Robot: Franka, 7 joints.
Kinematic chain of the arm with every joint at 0, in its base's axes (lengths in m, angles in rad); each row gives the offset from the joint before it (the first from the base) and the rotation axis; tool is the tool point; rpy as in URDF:
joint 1: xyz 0 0 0.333 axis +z
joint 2: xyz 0 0 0 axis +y
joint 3: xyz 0 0 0.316 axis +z
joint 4: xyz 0.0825 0 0 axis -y
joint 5: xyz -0.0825 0 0.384 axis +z
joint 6: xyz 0 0 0 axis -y
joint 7: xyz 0.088 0 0 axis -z
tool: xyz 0 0 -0.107 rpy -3.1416 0 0
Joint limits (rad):
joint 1: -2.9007..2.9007
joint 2: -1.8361..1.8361
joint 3: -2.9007..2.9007
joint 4: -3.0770..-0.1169
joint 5: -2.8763..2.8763
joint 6: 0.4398..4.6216
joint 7: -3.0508..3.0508
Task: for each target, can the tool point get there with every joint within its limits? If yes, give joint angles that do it. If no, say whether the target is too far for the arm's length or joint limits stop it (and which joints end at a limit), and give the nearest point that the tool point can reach.
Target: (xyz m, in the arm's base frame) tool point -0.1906 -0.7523 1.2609
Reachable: no: too far | nearest point -0.1352 -0.5335 0.9911 | short by 0.352 m
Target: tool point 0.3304 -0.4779 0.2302
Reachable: yes | joints 0.8817 -1.3946 -1.8519 -2.2202 -0.4049 3.0582 -2.2616
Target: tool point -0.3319 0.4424 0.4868
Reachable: yes | joints 1.8718 0.2797 0.1180 -1.9618 1.9043 0.8094 -0.1149
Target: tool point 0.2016 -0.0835 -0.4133
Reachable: no: joint limits stop it (at a limit: joint 2) | nearest point 0.2073 -0.0859 -0.3575 | short by 0.056 m
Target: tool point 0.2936 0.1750 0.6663
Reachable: yes | joints -1.0331 -1.4931 0.9879 -2.5558 0.8498 3.4855 -2.3423
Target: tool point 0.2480 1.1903 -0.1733
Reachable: no: too far | nearest point 0.1615 0.7753 0.0032 | short by 0.459 m
